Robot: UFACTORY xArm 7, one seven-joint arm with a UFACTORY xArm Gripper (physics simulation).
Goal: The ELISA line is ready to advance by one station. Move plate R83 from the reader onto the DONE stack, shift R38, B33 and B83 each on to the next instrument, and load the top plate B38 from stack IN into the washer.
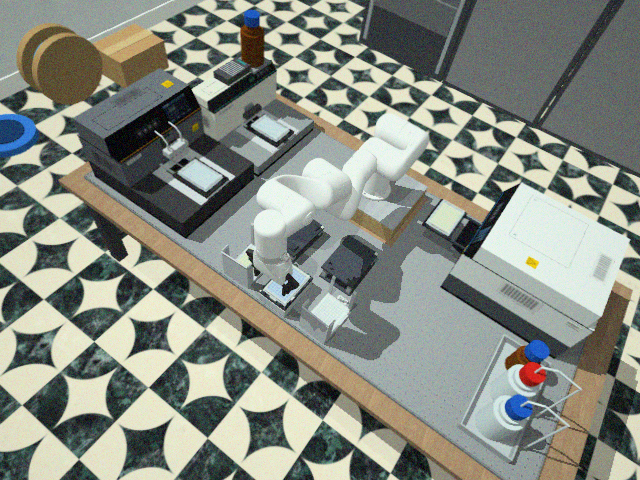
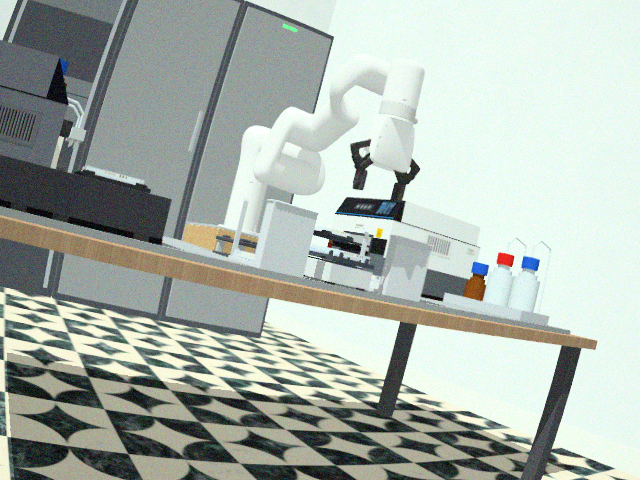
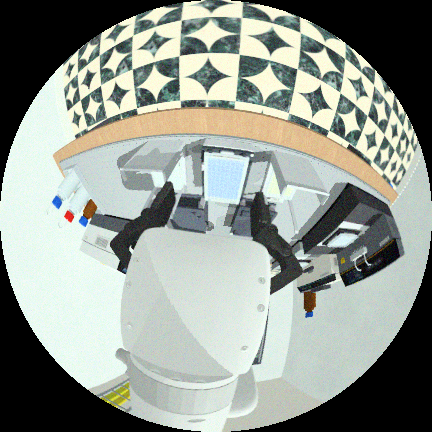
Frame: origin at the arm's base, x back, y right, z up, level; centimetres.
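Where they show: gripper, fingertip midpoint: [image 1: 272, 282] [image 2: 377, 196] [image 3: 212, 194]; arm's base at its link origin: [image 1: 373, 187].
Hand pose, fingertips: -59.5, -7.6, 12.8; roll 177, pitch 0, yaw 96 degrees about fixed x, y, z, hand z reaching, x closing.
Things, the pixels of their top centre, and the offset from my fingertips, as dx, dy, dz. "pt": a spot on its surface instead.
- light-blue plate at its top centre: [image 2: 337, 249] [image 3: 223, 182] [image 1: 287, 281] +8.3, +1.7, -12.0
- white plate at its top centre: [image 3: 163, 169] [image 1: 326, 314] +10.3, -13.3, -15.4
- large white instrument at its top centre: [image 1: 555, 241] [image 2: 412, 211] [image 3: 111, 268] +64.8, -50.8, +8.1
- black instrument at a spot on its surface: [image 1: 134, 113] pt +8.7, +71.2, +8.1
- bottle tray at a spot on its surface: [image 1: 480, 387] pt +26.3, -59.9, -18.5
My gripper [image 1: 270, 282] [image 2: 377, 193] [image 3: 212, 194] is open and empty, fingers apart above a light-blue plate [image 1: 285, 290] [image 3: 226, 177]. That plate lies flat on a small black-edged holder between two grey-walled stacks. The left stack holds a pale-yellow plate [image 1: 245, 259] [image 3: 273, 183]; the right stack holds a white plate [image 1: 328, 308] [image 3: 177, 175]. A light plate [image 1: 202, 174] [image 3: 342, 237] lies on the black instrument with white tubes. Another light plate [image 1: 269, 128] lies on the back-left instrument. A pale-yellow plate [image 1: 445, 217] lies on the tray of the white instrument. Plate labels are unreadable.
Two dark devices [image 1: 349, 260] [image 1: 306, 237] stand behind the stacks, close to the arm. The large white instrument [image 1: 547, 227] [image 2: 439, 222] stands right, the black instrument [image 1: 134, 113] left. A bottle tray [image 1: 480, 387] is near the right end. Stack walls [image 2: 289, 237] [image 2: 408, 268] flank the holder.
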